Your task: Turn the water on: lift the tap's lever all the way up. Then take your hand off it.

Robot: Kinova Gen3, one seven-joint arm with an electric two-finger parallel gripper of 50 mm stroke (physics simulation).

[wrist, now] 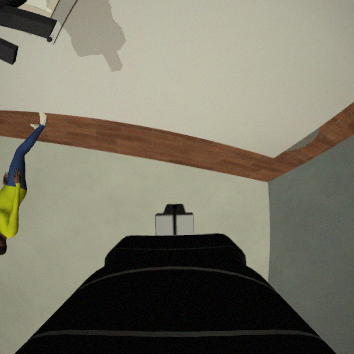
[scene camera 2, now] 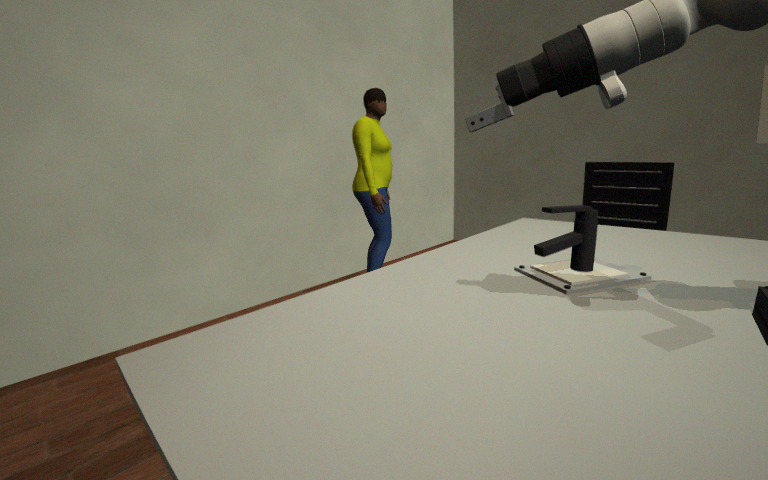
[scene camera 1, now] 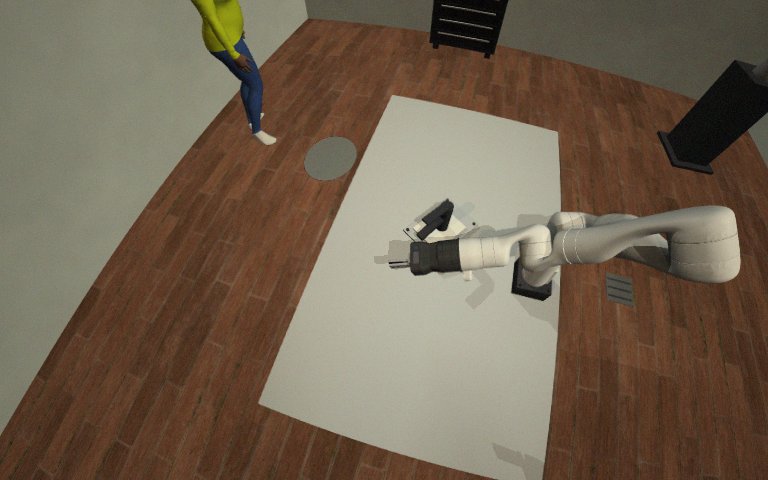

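Pixels of known places: gripper, fingertip midpoint: (wrist: 174, 214) (scene camera 2: 468, 125) (scene camera 1: 389, 264); arm's base, link origin: (scene camera 1: 534, 274).
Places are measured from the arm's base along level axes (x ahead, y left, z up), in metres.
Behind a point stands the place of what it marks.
Observation:
The black tap (scene camera 1: 445, 217) {y -0.149, x 0.336, z 0.052 m} (scene camera 2: 584, 243) {y -0.149, x 0.335, z 0.019 m} stands upright on a pale square base plate (scene camera 2: 614, 285) {y -0.122, x 0.268, z -0.057 m}. Its flat lever (scene camera 2: 563, 209) {y -0.102, x 0.378, z 0.095 m} (wrist: 7, 51) {y -0.094, x 0.396, z 0.098 m} sits on top and looks about level in scene camera 2. The spout (scene camera 2: 557, 244) {y -0.097, x 0.384, z 0.023 m} (wrist: 25, 22) {y -0.111, x 0.385, z 0.028 m} juts out below it on the same side. My gripper (scene camera 1: 391, 263) {y 0.148, x 0.491, z 0.245 m} (scene camera 2: 470, 123) {y 0.148, x 0.491, z 0.245 m} (wrist: 174, 214) {y 0.148, x 0.491, z 0.245 m} is shut and empty. It hangs well above the table, higher than the tap and off to its side, touching neither lever nor spout. Part of the tap is cut off in the wrist view.
The tap's plate lies on a pale table (scene camera 1: 413, 350) {y 0.299, x 0.387, z -0.058 m} (scene camera 2: 362, 384) {y 0.391, x 0.518, z -0.058 m}. A person in a yellow top (scene camera 1: 229, 25) (scene camera 2: 373, 155) (wrist: 9, 212) stands beyond the table. A black drawer cabinet (scene camera 1: 467, 23) (scene camera 2: 628, 195) stands at the back, and a dark column (scene camera 1: 719, 116) at the right.

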